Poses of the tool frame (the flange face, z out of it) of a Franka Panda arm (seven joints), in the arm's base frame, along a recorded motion.
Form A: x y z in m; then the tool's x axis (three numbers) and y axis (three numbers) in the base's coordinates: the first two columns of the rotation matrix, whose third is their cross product.
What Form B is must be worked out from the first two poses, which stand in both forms.
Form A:
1: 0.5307 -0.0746 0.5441 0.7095 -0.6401 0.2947 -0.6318 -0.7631 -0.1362
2: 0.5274 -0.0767 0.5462 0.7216 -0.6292 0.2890 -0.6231 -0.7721 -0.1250
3: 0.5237 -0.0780 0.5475 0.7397 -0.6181 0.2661 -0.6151 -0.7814 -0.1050
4: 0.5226 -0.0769 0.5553 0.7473 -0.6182 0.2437 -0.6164 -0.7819 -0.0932
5: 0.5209 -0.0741 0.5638 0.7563 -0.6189 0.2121 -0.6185 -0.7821 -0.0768
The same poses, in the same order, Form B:
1: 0.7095 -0.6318 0.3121 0.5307; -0.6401 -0.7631 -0.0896 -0.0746; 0.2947 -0.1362 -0.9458 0.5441; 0 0 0 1
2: 0.7216 -0.6231 0.3018 0.5274; -0.6292 -0.7721 -0.0899 -0.0767; 0.2890 -0.1250 -0.9492 0.5462; 0 0 0 1
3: 0.7397 -0.6151 0.2728 0.5237; -0.6181 -0.7814 -0.0860 -0.0780; 0.2661 -0.1050 -0.9582 0.5475; 0 0 0 1
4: 0.7473 -0.6164 0.2482 0.5226; -0.6182 -0.7819 -0.0806 -0.0769; 0.2437 -0.0932 -0.9654 0.5553; 0 0 0 1
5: 0.7563 -0.6185 0.2134 0.5209; -0.6189 -0.7821 -0.0731 -0.0741; 0.2121 -0.0768 -0.9743 0.5638; 0 0 0 1
